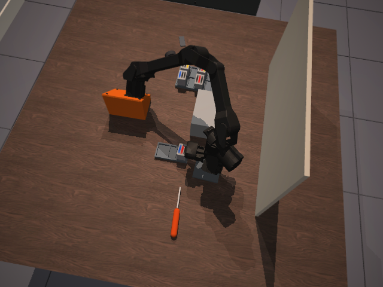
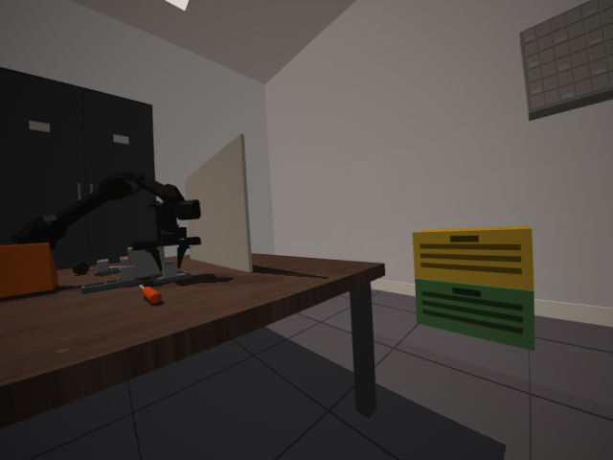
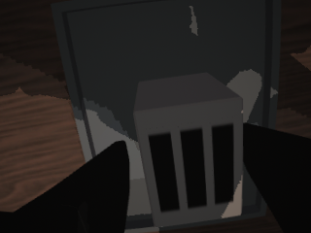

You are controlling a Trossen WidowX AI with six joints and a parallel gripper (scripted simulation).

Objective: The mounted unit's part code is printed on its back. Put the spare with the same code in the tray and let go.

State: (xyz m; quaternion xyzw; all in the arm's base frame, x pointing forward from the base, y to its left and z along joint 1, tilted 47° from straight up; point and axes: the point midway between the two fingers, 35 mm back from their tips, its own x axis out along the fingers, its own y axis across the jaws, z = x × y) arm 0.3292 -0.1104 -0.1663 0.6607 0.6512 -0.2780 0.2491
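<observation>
The grey spare is 1 cm above my gripper tip. The rest, counted from my gripper tip: mounted unit (20 cm to the left, 4 cm behind, 3 cm above); then beige panel (21 cm ahead, 20 cm above, 19 cm to the left); then grey tray (2 cm below).
</observation>
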